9 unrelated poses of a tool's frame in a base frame.
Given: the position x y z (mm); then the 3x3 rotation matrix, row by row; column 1 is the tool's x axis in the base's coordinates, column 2 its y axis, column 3 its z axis. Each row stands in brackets.
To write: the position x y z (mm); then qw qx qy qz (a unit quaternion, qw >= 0). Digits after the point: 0 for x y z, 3 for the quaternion.
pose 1, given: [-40 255 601], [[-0.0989 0.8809 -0.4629], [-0.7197 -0.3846 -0.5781], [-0.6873 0.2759 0.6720]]
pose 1, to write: -40 255 601 0.545 0.392 0.103 -0.734
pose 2, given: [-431 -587 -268], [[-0.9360 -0.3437 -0.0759], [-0.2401 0.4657 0.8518], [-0.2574 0.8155 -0.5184]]
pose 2, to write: -431 -587 -268 0.053 -0.171 0.854 0.488
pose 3, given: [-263 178 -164], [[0.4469 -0.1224 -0.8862], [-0.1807 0.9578 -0.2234], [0.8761 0.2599 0.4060]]
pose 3, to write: -263 178 -164 0.838 0.144 -0.526 -0.017
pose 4, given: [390 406 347], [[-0.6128 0.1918 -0.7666], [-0.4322 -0.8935 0.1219], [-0.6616 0.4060 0.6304]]
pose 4, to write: 390 406 347 0.176 0.403 -0.149 -0.886
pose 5, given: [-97 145 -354], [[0.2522 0.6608 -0.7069], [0.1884 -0.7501 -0.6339], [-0.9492 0.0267 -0.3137]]
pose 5, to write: -97 145 -354 0.217 0.761 0.279 -0.544
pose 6, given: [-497 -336 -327], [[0.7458 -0.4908 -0.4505], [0.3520 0.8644 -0.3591], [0.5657 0.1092 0.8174]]
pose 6, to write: -497 -336 -327 0.926 0.126 -0.274 0.228
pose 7, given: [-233 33 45], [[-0.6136 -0.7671 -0.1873], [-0.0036 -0.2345 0.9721], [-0.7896 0.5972 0.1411]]
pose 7, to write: -233 33 45 0.271 -0.346 0.556 0.705
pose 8, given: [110 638 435], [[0.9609 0.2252 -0.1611], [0.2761 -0.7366 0.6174], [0.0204 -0.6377 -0.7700]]
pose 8, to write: 110 638 435 0.337 -0.931 -0.135 0.038
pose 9, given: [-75 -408 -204], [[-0.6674 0.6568 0.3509], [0.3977 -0.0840 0.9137], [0.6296 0.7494 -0.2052]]
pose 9, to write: -75 -408 -204 0.104 -0.394 -0.669 -0.622
